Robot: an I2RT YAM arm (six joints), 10 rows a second.
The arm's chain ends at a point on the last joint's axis. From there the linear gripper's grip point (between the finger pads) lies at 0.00 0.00 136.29 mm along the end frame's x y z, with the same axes.
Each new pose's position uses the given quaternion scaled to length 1; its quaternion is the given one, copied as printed.
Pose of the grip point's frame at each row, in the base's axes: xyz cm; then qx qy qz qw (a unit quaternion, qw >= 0):
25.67, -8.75, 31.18, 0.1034, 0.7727, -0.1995, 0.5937
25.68, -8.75, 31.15, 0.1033, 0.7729, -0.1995, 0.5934
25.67, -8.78, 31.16, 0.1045, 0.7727, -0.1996, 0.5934
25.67, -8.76, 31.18, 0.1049, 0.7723, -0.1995, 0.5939
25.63, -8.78, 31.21, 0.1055, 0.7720, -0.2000, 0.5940
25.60, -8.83, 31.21, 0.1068, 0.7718, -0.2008, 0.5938
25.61, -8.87, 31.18, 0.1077, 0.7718, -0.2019, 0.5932
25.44, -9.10, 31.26, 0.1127, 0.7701, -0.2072, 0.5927
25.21, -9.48, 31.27, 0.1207, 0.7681, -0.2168, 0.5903
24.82, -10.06, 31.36, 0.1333, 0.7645, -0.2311, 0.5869
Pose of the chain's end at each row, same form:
13.73, -2.87, 34.12, 0.1034, 0.7727, -0.1995, 0.5937
13.74, -2.88, 34.10, 0.1033, 0.7729, -0.1995, 0.5934
13.74, -2.89, 34.10, 0.1045, 0.7727, -0.1996, 0.5934
13.74, -2.86, 34.11, 0.1049, 0.7723, -0.1995, 0.5939
13.70, -2.86, 34.13, 0.1055, 0.7720, -0.2000, 0.5940
13.69, -2.88, 34.13, 0.1068, 0.7718, -0.2008, 0.5938
13.72, -2.88, 34.11, 0.1077, 0.7718, -0.2019, 0.5932
13.63, -2.93, 34.14, 0.1127, 0.7701, -0.2072, 0.5927
13.56, -3.00, 34.12, 0.1207, 0.7681, -0.2168, 0.5903
13.43, -3.11, 34.15, 0.1333, 0.7645, -0.2311, 0.5869

